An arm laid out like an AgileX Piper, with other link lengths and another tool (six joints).
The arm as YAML. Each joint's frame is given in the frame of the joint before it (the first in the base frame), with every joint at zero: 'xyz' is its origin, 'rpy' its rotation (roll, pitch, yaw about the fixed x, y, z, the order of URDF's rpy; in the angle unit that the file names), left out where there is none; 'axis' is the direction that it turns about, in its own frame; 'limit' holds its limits. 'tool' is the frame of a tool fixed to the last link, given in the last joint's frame.
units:
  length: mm
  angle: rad
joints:
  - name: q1
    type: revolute
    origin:
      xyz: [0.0, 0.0, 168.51]
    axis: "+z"
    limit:
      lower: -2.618
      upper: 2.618
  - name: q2
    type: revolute
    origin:
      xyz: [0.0, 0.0, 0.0]
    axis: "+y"
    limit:
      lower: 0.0
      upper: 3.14
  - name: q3
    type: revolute
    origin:
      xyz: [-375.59, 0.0, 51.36]
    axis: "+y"
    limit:
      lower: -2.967
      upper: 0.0
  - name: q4
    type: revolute
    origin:
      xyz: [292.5, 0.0, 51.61]
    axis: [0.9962, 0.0, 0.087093]
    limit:
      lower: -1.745
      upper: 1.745
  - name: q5
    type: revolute
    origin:
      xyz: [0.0, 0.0, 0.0]
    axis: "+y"
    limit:
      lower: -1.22
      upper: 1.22
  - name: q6
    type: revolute
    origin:
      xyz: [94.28, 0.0, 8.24]
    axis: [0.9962, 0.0, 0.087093]
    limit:
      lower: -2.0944
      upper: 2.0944
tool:
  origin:
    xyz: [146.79, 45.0, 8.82]
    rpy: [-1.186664, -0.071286, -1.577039]
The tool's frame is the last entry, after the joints.
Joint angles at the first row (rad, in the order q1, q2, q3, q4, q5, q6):
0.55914 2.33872 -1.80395 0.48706 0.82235 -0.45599
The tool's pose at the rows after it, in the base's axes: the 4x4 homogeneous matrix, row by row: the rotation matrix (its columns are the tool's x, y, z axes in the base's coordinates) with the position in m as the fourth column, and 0 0 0 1 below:
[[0.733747 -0.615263 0.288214 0.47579], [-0.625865 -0.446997 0.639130 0.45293], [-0.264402 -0.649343 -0.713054 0.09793], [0 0 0 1]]
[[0.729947 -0.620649 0.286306 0.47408], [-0.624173 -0.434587 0.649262 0.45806], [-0.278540 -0.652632 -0.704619 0.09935], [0 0 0 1]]
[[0.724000 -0.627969 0.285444 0.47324], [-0.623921 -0.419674 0.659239 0.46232], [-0.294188 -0.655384 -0.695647 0.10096], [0 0 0 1]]
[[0.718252 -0.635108 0.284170 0.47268], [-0.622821 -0.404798 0.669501 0.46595], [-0.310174 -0.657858 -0.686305 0.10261], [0 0 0 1]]
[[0.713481 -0.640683 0.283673 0.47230], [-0.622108 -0.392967 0.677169 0.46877], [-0.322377 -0.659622 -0.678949 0.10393], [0 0 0 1]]
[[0.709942 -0.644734 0.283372 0.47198], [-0.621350 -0.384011 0.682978 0.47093], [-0.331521 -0.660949 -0.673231 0.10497], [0 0 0 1]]
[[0.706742 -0.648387 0.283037 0.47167], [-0.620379 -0.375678 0.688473 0.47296], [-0.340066 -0.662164 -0.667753 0.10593], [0 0 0 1]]
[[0.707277 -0.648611 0.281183 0.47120], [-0.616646 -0.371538 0.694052 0.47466], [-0.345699 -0.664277 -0.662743 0.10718], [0 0 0 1]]
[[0.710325 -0.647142 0.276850 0.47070], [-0.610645 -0.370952 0.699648 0.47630], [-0.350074 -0.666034 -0.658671 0.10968], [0 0 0 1]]
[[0.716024 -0.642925 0.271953 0.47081], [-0.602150 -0.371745 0.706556 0.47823], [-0.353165 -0.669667 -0.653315 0.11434], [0 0 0 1]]
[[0.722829 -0.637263 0.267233 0.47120], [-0.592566 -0.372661 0.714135 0.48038], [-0.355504 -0.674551 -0.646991 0.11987], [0 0 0 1]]
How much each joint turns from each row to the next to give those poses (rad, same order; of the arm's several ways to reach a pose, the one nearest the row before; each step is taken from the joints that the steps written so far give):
0.00692 0.00263 -0.00042 0.01985 -0.00457 -0.00488
0.00389 0.00152 0.00018 0.02083 -0.00428 -0.00411
0.00168 0.00154 0.00031 0.02263 -0.00390 -0.00435
0.00038 0.00151 0.00065 0.02405 -0.00309 -0.00701
0.00042 0.00106 0.00069 0.01848 -0.00276 -0.00499
0.00043 0.00071 0.00069 0.01413 -0.00223 -0.00403
0.00041 0.00072 0.00068 0.01347 -0.00209 -0.00418
0.00042 0.00045 -0.00090 0.01076 0.00022 -0.00695
0.00034 0.00054 -0.00649 0.00641 0.00684 -0.00519
0.00000 0.00027 -0.01331 0.00382 0.01218 -0.00433
0.00001 0.00029 -0.01603 0.00326 0.01351 -0.00432

